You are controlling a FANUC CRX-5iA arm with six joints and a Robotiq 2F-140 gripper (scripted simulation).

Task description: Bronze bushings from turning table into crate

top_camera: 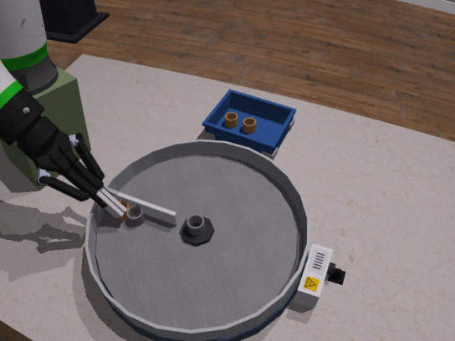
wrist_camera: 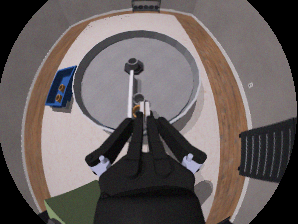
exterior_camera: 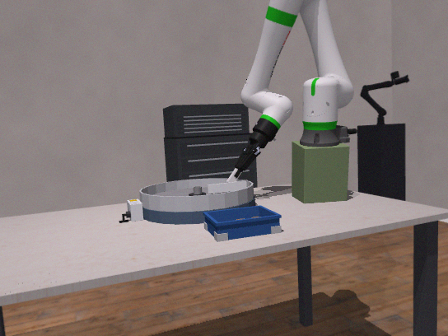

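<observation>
My gripper is now 15 cm short of the blue crate, 38 cm to the right of it and 8 cm above it. Also, from my hand: grey turning table 17 cm ahead, 3 cm to the left, 5 cm below.
</observation>
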